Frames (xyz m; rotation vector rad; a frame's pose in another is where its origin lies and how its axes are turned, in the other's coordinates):
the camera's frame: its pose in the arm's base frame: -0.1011 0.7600 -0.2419 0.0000 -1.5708 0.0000
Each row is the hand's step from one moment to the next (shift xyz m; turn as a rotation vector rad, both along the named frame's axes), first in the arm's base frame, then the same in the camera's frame.
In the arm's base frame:
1: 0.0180 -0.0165 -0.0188 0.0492 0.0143 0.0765
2: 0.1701 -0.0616 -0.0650 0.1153 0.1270 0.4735
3: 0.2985 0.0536 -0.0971 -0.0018 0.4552 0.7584
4: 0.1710 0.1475 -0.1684 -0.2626 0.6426 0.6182
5: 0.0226 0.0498 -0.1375 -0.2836 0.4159 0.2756
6: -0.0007 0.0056 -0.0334 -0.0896 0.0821 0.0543
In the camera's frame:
1: -0.0188 -0.0165 -0.0180 0.0765 0.0143 -0.0492
2: -0.0650 -0.0616 -0.1701 0.4735 0.1270 -0.1153
3: -0.0971 0.0536 -0.2985 0.7584 0.4552 0.0018
4: -0.1684 0.1475 -0.1710 0.6182 0.6426 0.2626
5: -0.1375 0.0498 -0.0226 0.2756 0.4159 0.2836
6: -0.0334 0.0056 0.0007 0.0543 0.0821 0.0896

